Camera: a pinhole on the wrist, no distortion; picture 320 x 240 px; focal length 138.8 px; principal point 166.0 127.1 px. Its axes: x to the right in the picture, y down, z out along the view. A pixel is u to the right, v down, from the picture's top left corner.
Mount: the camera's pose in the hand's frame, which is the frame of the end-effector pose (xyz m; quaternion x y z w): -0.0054 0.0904 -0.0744 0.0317 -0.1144 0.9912 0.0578
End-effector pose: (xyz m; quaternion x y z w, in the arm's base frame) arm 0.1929 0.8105 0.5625 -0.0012 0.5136 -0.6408 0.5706
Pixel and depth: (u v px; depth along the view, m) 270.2 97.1 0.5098
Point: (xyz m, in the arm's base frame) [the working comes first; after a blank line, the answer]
In the camera's frame: 0.3827 -0.1102 0.5098

0.6806 0.7737 0.9096
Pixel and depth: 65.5 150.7 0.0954
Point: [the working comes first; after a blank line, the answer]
In the camera's frame: -0.0691 0.0162 0.0954

0.2086 0.7642 0.4986
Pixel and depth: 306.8 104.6 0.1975
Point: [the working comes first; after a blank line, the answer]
In the camera's frame: 0.2003 -0.0320 0.1975

0.4126 0.8754 0.6756
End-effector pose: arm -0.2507 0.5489 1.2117 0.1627 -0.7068 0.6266 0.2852
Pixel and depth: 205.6 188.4 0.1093
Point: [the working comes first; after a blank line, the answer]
In the camera's frame: 0.0312 0.0483 0.1093

-0.2394 0.5248 1.1708
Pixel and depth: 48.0 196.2 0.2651
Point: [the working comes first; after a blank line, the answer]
In the camera's frame: -0.2254 0.1320 0.2651

-0.3747 0.4228 1.4323
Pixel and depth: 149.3 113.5 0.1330
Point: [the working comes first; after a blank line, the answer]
In the camera's frame: -0.0160 -0.0130 0.1330

-0.3181 0.5074 1.1641
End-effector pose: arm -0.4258 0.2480 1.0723 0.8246 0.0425 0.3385 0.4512
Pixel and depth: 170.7 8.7 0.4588
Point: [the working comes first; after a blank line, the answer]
In the camera's frame: 0.0155 -0.3914 0.4588

-0.1991 -0.2774 1.2128
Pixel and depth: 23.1 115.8 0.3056
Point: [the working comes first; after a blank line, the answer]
In the camera's frame: -0.3146 -0.0249 0.3056

-0.0573 0.2178 1.1748
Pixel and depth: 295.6 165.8 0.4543
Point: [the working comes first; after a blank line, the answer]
In the camera's frame: 0.4242 0.1267 0.4543

-0.5042 -0.1210 0.6491
